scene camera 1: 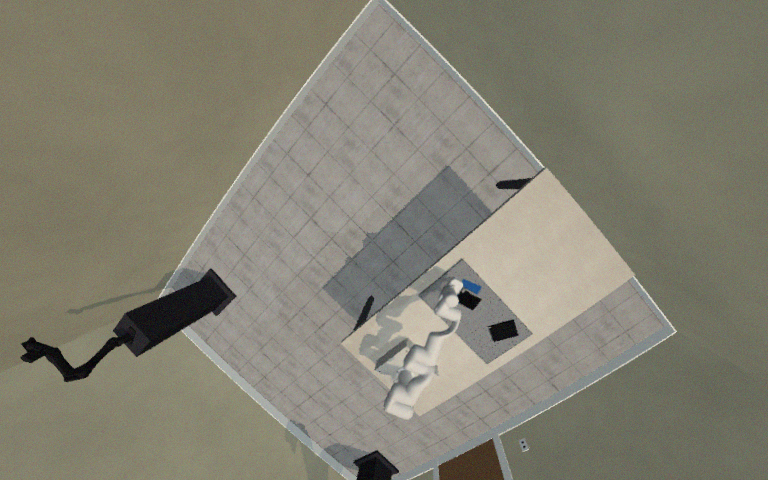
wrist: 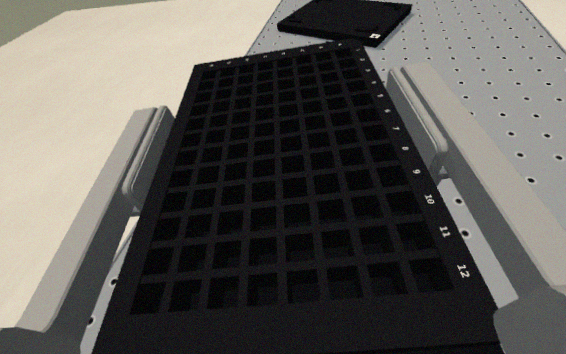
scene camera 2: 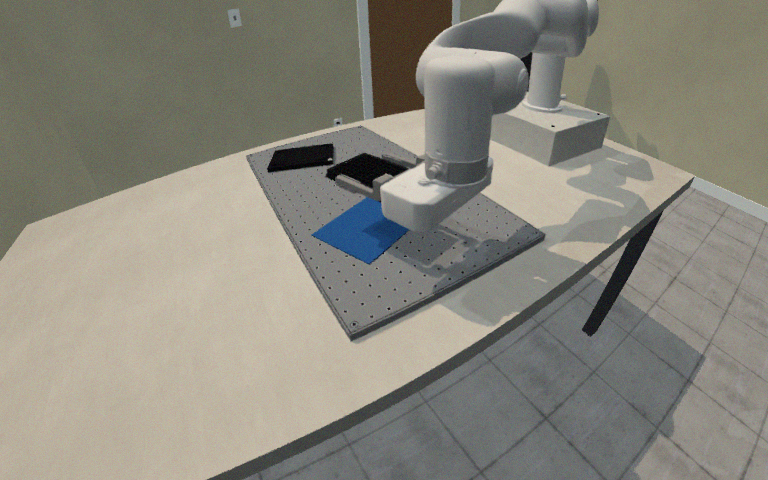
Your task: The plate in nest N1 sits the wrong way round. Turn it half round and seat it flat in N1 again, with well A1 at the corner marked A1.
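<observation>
The black well plate (scene camera 1: 469,300) (scene camera 2: 368,168) (wrist: 300,325) is off the nest, held above the perforated board, between nest N1 and the blue square. My gripper (scene camera 2: 378,174) (wrist: 282,125) is shut on its two long sides. In the wrist view, column 12 is nearest the camera and column 1 is at the far end, with the numbers along the right edge. Nest N1 (scene camera 1: 503,330) (scene camera 2: 301,157) (wrist: 345,20) is a black, empty holder on the board. A small white mark (wrist: 374,36) shows at its near right corner in the wrist view; its lettering is too small to read.
The grey perforated board (scene camera 1: 487,350) (scene camera 2: 351,288) (wrist: 500,75) lies on the beige table (scene camera 1: 560,249) (scene camera 2: 169,316) (wrist: 65,85). A flat blue square (scene camera 1: 471,286) (scene camera 2: 345,234) lies on the board, partly hidden by the wrist. The arm's pale base block (scene camera 2: 577,141) stands behind the board in scene camera 2.
</observation>
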